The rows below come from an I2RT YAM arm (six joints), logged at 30 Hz.
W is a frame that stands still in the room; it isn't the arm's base.
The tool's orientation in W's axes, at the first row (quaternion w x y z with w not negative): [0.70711 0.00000 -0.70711 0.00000]
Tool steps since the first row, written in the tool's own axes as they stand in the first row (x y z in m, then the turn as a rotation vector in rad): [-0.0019 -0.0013 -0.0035 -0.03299 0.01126 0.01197]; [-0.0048 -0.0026 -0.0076 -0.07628 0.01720 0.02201]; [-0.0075 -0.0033 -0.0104 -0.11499 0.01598 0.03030]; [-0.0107 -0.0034 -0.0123 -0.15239 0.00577 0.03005]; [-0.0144 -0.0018 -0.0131 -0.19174 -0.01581 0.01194]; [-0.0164 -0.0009 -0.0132 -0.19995 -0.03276 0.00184]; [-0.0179 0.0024 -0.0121 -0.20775 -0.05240 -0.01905]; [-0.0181 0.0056 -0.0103 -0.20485 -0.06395 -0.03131]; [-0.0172 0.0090 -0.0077 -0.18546 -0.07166 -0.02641]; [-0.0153 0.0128 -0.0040 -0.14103 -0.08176 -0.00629]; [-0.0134 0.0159 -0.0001 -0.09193 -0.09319 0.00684]
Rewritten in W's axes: [0.0035 -0.0013 -0.0019 -0.01197 0.01126 -0.03299]; [0.0076 -0.0026 -0.0048 -0.02201 0.01720 -0.07628]; [0.0104 -0.0033 -0.0075 -0.03030 0.01598 -0.11499]; [0.0123 -0.0034 -0.0107 -0.03005 0.00577 -0.15239]; [0.0131 -0.0018 -0.0144 -0.01194 -0.01581 -0.19174]; [0.0132 -0.0009 -0.0164 -0.00184 -0.03276 -0.19995]; [0.0121 0.0024 -0.0179 0.01905 -0.05240 -0.20775]; [0.0103 0.0056 -0.0181 0.03131 -0.06395 -0.20485]; [0.0077 0.0090 -0.0172 0.02641 -0.07166 -0.18546]; [0.0040 0.0128 -0.0153 0.00629 -0.08176 -0.14103]; [0.0001 0.0159 -0.0134 -0.00684 -0.09319 -0.09193]
